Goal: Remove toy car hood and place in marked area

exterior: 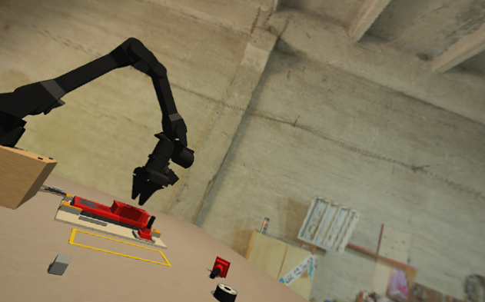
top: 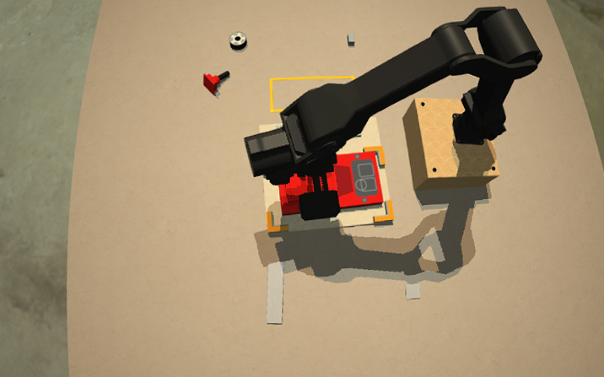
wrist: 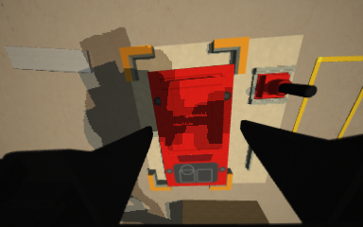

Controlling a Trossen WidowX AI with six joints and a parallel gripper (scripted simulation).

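Now: the hood 30 mm below my gripper tip. The rest, counted from my gripper tip: black wheel (160 mm ahead, 350 mm to the right, 60 mm below); grey strip (70 mm ahead, 210 mm to the left, 70 mm below); grey square (200 mm behind, 220 mm to the left, 70 mm below).
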